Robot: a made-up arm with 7 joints. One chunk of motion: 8 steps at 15 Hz.
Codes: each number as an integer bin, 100 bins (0 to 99) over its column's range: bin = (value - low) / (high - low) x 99, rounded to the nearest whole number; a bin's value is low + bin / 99 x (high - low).
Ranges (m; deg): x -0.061..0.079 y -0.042..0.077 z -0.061..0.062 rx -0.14..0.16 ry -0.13..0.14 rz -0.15..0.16
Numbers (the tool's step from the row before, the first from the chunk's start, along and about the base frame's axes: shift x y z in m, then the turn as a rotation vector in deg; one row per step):
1: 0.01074 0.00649 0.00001 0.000 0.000 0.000
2: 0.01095 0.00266 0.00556 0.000 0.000 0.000
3: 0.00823 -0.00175 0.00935 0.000 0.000 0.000
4: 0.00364 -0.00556 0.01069 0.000 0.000 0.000
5: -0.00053 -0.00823 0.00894 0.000 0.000 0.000
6: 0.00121 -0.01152 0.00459 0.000 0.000 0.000
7: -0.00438 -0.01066 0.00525 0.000 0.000 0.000
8: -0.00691 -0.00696 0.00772 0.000 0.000 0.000
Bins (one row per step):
1: 51 40 49 46 48 48
2: 51 37 54 46 48 48
3: 49 33 57 46 48 48
4: 46 30 58 46 48 48
5: 43 28 56 46 48 48
6: 44 25 53 46 48 48
7: 40 26 53 46 48 48
8: 38 29 55 46 48 48

